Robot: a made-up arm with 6 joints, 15 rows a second.
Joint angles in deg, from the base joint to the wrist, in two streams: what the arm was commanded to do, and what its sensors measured. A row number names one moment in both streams.
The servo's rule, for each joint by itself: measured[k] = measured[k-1] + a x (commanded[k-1-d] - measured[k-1]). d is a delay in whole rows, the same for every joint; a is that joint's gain. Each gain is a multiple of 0.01, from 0.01 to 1. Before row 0 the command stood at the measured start. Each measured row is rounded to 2 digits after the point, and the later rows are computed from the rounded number. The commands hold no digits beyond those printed.
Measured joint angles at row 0:
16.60, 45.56, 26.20, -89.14, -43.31, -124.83
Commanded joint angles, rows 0 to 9:
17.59, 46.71, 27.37, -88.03, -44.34, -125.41
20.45, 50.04, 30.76, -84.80, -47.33, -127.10
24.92, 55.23, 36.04, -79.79, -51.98, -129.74
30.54, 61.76, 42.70, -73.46, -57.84, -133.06
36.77, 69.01, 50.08, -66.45, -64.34, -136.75
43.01, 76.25, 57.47, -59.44, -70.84, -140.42
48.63, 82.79, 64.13, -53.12, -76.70, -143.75
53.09, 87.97, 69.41, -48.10, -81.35, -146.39
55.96, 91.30, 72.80, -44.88, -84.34, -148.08
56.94, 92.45, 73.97, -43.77, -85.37, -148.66
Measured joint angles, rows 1 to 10:
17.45, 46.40, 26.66, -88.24, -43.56, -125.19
20.03, 49.06, 28.26, -85.45, -44.46, -126.37
24.24, 53.56, 31.29, -80.87, -46.26, -128.46
29.66, 59.55, 35.74, -74.87, -49.04, -131.31
35.77, 66.46, 41.33, -68.05, -52.71, -134.68
42.00, 73.61, 47.62, -61.08, -57.06, -138.24
47.70, 80.31, 54.06, -54.63, -61.77, -141.66
52.34, 85.90, 60.05, -49.34, -66.47, -144.59
55.45, 89.84, 65.02, -45.73, -70.76, -146.75
56.73, 91.75, 68.51, -44.14, -74.27, -147.93
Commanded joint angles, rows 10 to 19:
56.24, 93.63, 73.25, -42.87, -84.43, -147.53
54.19, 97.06, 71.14, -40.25, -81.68, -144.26
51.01, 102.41, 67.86, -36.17, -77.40, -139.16
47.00, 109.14, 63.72, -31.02, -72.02, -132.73
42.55, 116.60, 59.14, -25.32, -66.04, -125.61
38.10, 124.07, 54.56, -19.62, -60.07, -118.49
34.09, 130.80, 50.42, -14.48, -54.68, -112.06
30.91, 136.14, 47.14, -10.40, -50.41, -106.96
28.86, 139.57, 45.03, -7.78, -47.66, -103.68
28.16, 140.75, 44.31, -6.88, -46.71, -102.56
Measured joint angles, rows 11 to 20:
56.31, 93.12, 70.36, -43.11, -76.71, -147.68
54.49, 96.00, 70.66, -40.79, -77.90, -145.56
51.50, 100.68, 69.57, -37.05, -77.78, -141.59
47.63, 106.86, 67.29, -32.17, -76.40, -136.10
43.26, 113.97, 64.11, -26.62, -73.91, -129.60
38.82, 121.34, 60.39, -20.95, -70.59, -122.71
34.75, 128.25, 56.50, -15.71, -66.77, -116.11
31.45, 134.01, 52.85, -11.41, -62.84, -110.44
29.22, 138.07, 49.80, -8.47, -59.20, -106.25
28.31, 140.03, 47.66, -7.18, -56.20, -103.96

